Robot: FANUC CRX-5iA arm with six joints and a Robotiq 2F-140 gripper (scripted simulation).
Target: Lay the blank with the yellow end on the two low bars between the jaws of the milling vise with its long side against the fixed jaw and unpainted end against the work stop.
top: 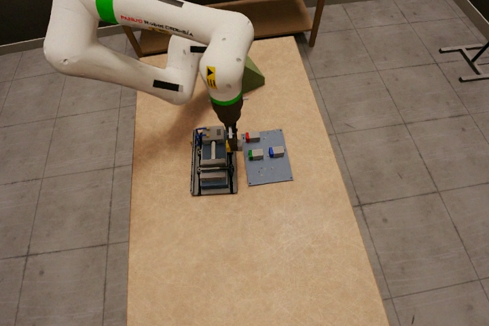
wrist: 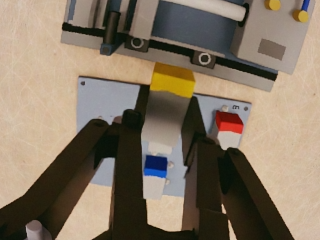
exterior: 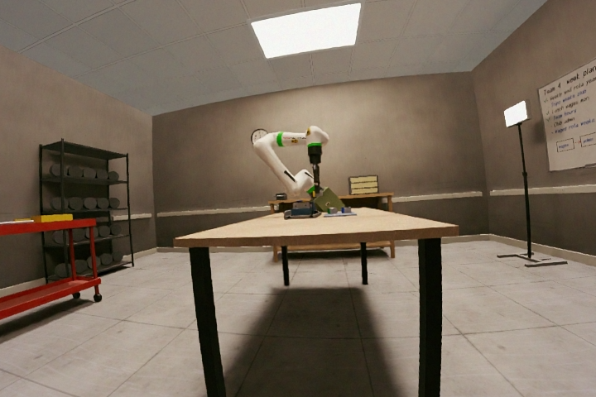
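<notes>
Now: the fixed jaw 11 cm to the right of my hand, 10 cm below it and 7 cm ahead of it. The rest, counted from my hand: green-ended blank 15 cm below, 9 cm to the left, 1 cm ahead; then hose end block 12 cm behind, 10 cm below, 7 cm to the right; then work stop 9 cm below, 6 cm to the right, 5 cm ahead.
</notes>
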